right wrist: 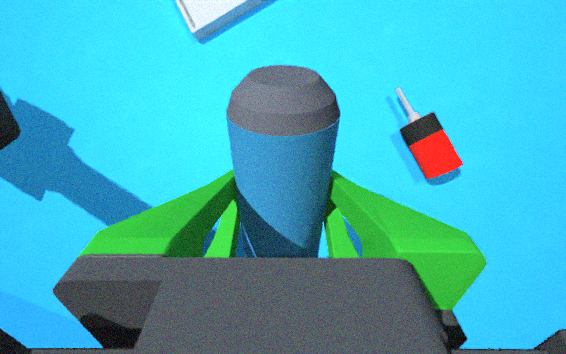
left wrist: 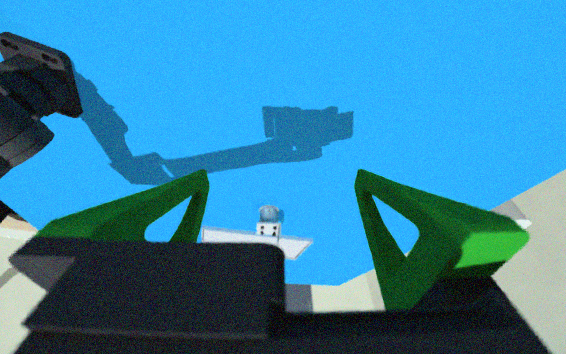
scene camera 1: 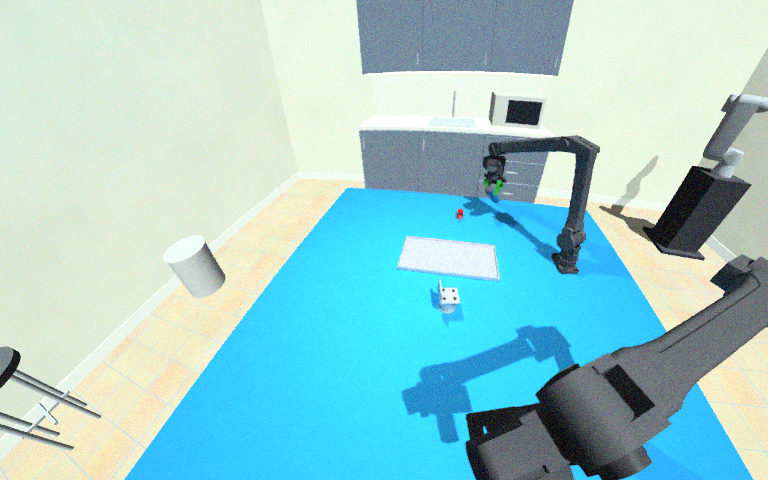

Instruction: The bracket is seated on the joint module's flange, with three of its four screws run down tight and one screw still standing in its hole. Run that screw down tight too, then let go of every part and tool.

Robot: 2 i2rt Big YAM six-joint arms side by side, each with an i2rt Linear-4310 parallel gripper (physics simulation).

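Places are measured from the left arm's base along level axes (x ahead, y left, z up), in metres.
Pixels of known places: left gripper, fingertip midpoint: (left wrist: 281, 177); right gripper, fingertip midpoint: (right wrist: 282, 177) (scene camera 1: 490, 195); left arm's base, link origin: (left wrist: 47, 77); right arm's base, link origin: (scene camera 1: 563, 264).
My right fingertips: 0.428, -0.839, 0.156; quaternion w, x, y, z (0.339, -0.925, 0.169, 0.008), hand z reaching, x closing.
For each thing: its top centre in the pictures, then the offset to it from my right fingertips, as dx, dy, dz. Level surfaces: height alone.
- joint module, top centre: (left wrist: 268, 228) (scene camera 1: 448, 295) +0.072, +0.614, -0.092
- black screwdriver, top centre: (right wrist: 427, 124) (scene camera 1: 460, 213) +0.134, +0.016, -0.122
- blue mat, surface height: dz -0.156
The white bracket (scene camera 1: 449, 294) (left wrist: 268, 229) with dark screw spots sits on the joint module (scene camera 1: 446, 309) (left wrist: 269, 213), in front of the tray. How high each screw stands is too small to tell. My right gripper (scene camera 1: 494, 189) (right wrist: 282, 177) is shut on a blue tool handle with a grey end cap (right wrist: 283, 145), held above the mat at the back right. A red and black screwdriver (scene camera 1: 459, 213) (right wrist: 431, 146) lies on the mat behind the tray, apart from my right gripper. My left gripper (left wrist: 281, 177) is open and empty, high above the mat; its fingers are hidden in the scene view.
A pale, shallow tray (scene camera 1: 449, 275) (right wrist: 200, 34) lies on the blue mat (scene camera 1: 317, 339) between the bracket and the red screwdriver. Kitchen cabinets (scene camera 1: 396, 161) stand behind the mat. A white cylinder (scene camera 1: 195, 268) stands at the left, and a black pedestal (scene camera 1: 696, 209) at the right.
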